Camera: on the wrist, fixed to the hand. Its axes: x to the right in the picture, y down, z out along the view.
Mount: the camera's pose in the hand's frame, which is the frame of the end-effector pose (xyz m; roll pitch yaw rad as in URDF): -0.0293 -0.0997 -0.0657 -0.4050 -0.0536 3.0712
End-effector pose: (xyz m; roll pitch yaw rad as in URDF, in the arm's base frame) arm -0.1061 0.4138 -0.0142 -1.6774 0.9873 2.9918
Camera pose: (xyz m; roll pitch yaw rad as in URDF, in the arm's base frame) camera -0.1695 0.4787 0.0687 1.3313 -0.9103 -0.2245
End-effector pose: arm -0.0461 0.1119 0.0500 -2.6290 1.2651 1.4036
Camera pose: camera -0.0846 0.2121 0.1099 2.1352 -1.1823 -1.6456
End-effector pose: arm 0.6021 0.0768 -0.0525 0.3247 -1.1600 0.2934
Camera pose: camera 0.6947 0.0280 -0.1169 -0.8272 1.0843 -2.9542
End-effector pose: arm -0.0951 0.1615 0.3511 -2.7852 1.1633 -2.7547
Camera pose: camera -0.1397 0.0672 0.4162 2.2868 -1.0863 0.4883
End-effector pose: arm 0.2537 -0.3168 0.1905 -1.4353 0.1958 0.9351
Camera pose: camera 0.3102 -0.3725 0.2844 1.0388 -0.1330 -2.2697
